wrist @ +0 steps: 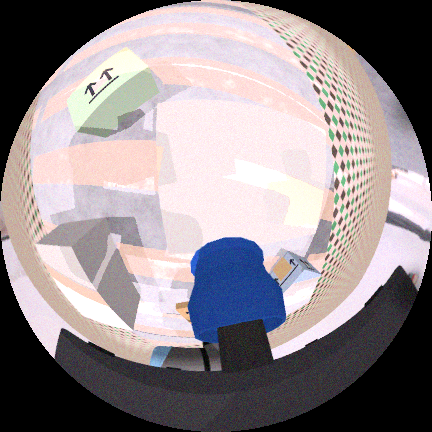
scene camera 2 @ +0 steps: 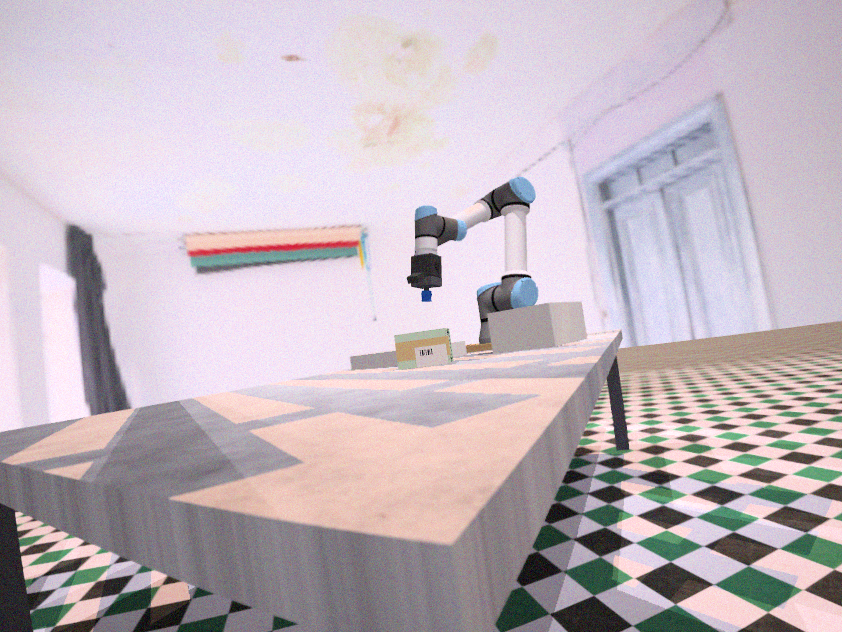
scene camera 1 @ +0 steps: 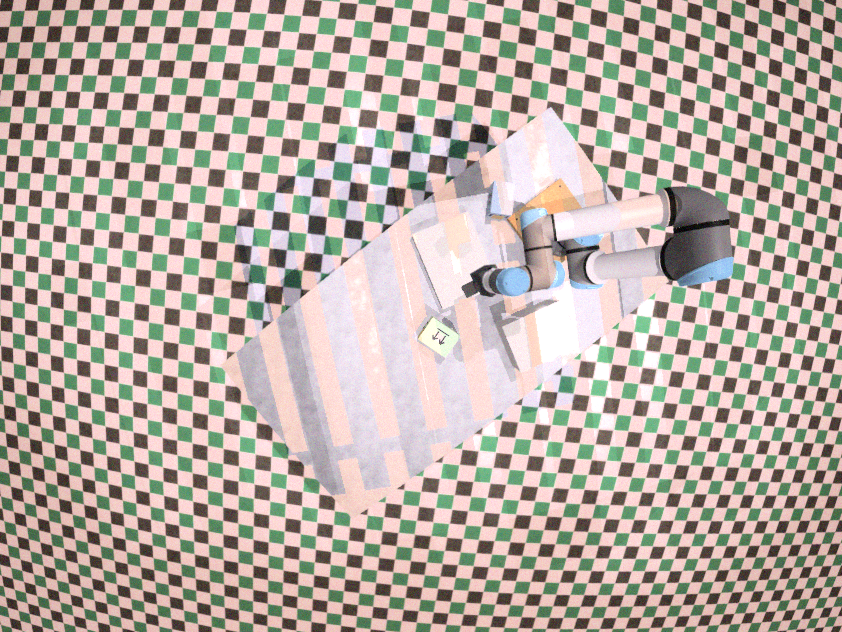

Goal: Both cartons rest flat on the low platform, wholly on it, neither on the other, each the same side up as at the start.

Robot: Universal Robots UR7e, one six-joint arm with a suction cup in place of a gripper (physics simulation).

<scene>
A low platform shows in the wrist view, in scene camera 2 [387, 358] and in scene camera 1. A carton shows in the wrist view, in scene camera 2 [432, 347] and in scene camera 1. One and the same spot on the low platform: [wrist: 224, 168] is [scene camera 1: 459, 276]. The same spot on the carton: [scene camera 1: 435, 334] is [wrist: 109, 72].
</scene>
